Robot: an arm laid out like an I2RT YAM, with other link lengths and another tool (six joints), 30 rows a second.
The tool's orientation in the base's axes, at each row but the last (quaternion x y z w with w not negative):
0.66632 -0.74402 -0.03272 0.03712
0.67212 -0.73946 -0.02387 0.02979
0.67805 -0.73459 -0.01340 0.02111
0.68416 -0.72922 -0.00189 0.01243
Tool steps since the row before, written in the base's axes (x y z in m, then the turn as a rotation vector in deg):
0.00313 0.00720 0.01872 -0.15 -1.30 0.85
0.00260 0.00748 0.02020 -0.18 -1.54 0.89
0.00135 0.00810 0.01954 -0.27 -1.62 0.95
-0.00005 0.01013 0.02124 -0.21 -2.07 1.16
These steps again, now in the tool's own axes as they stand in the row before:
-0.00728 -0.00047 -0.01894 1.32 0.09 -0.83
-0.00745 -0.00035 -0.02037 1.56 0.10 -0.87
-0.00793 0.00025 -0.01965 1.65 0.18 -0.92
-0.00978 0.00112 -0.02138 2.10 0.10 -1.13

